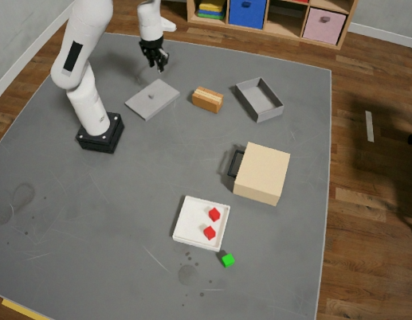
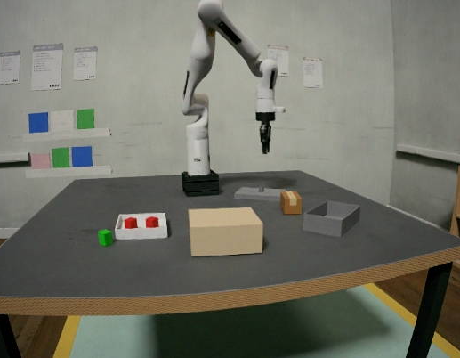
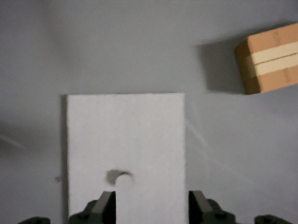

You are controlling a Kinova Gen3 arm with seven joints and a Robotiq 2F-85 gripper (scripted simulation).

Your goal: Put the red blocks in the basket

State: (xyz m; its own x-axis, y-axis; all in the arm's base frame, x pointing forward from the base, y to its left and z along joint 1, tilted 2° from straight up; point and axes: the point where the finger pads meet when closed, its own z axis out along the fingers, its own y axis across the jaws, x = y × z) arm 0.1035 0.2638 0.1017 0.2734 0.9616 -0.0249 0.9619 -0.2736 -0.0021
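Now: hand 180 mm above the lid, 30 mm past it and 10 mm to the left of it. From my hand the other things lie so: blue block 170 mm below, 160 mm ahead, 70 mm to the left; cardboard box 180 mm ahead, 160 mm below, 70 mm to the left; metal box 360 mm ahead, 170 mm to the left, 170 mm below.
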